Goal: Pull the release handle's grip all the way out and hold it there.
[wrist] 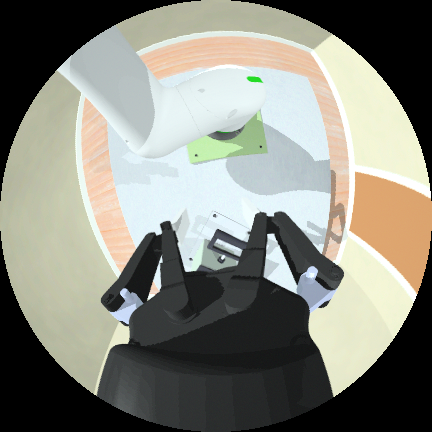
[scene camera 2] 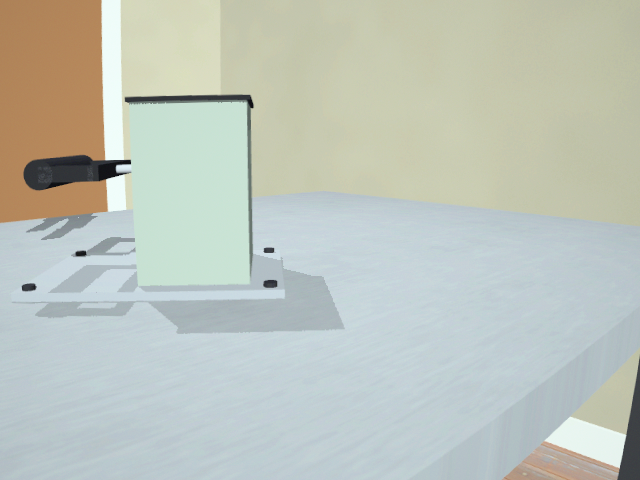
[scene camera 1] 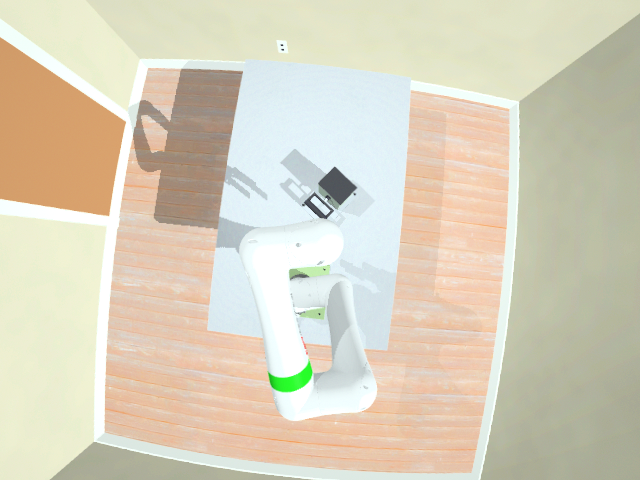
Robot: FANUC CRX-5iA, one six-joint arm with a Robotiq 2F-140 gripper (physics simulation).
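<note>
The release handle's grip (scene camera 1: 313,208) (scene camera 2: 72,172) (wrist: 230,236) is a black rectangular loop. It stands out from the side of a pale green box (scene camera 2: 191,191) (wrist: 204,256) with a dark lid (scene camera 1: 337,184), and a short light rod (scene camera 2: 124,168) shows between them. The box stands upright on a thin base plate (scene camera 2: 206,296). My gripper (wrist: 214,210) is open and empty in the wrist view. Its two pale fingertips are spread apart, and the handle shows beyond and between the fingers, not touched. The gripper is hidden under the arm in scene camera 1 and does not show in scene camera 2.
The white arm (scene camera 1: 279,315) (wrist: 200,107) reaches over the near part of the grey table (scene camera 1: 330,113) (scene camera 2: 361,361). Its base is on a green mounting plate (scene camera 1: 312,270) (wrist: 215,151). Dark bolts (scene camera 2: 270,283) stand on the base plate's corners. Walls surround the table.
</note>
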